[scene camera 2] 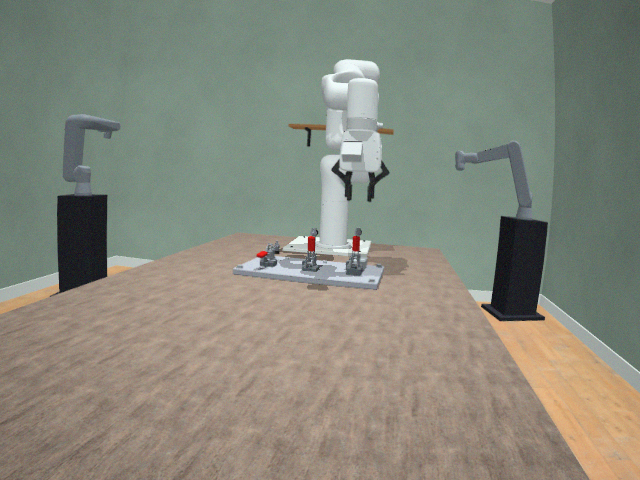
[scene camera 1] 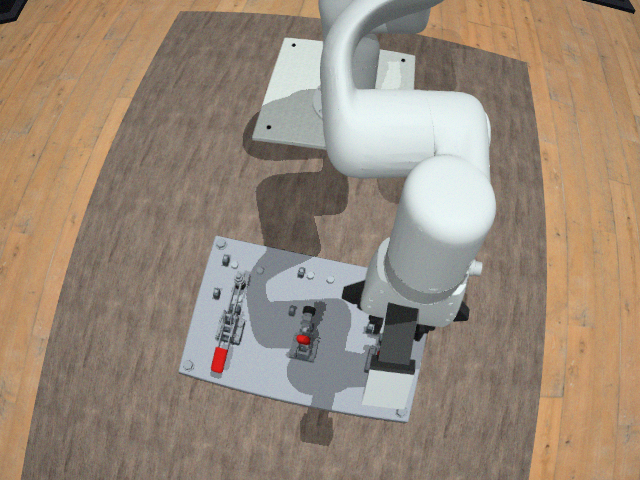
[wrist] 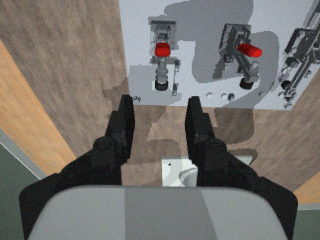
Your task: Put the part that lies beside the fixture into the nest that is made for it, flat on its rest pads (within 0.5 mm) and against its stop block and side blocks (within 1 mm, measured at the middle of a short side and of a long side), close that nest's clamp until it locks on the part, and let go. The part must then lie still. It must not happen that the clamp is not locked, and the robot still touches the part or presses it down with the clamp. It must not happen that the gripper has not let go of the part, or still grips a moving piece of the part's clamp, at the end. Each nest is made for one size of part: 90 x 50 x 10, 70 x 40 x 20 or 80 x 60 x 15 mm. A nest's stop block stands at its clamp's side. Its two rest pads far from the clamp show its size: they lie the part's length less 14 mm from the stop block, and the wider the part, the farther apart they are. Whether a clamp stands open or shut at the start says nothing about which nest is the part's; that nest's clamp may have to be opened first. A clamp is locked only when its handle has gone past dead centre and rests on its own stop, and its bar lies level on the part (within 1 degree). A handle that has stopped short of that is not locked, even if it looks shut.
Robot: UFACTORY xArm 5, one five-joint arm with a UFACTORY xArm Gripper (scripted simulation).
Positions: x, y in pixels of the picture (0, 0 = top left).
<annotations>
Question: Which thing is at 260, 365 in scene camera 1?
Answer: A grey fixture plate.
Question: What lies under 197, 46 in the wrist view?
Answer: A grey fixture plate.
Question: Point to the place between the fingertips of my gripper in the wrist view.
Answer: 160, 109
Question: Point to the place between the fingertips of my gripper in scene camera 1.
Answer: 398, 326
</annotations>
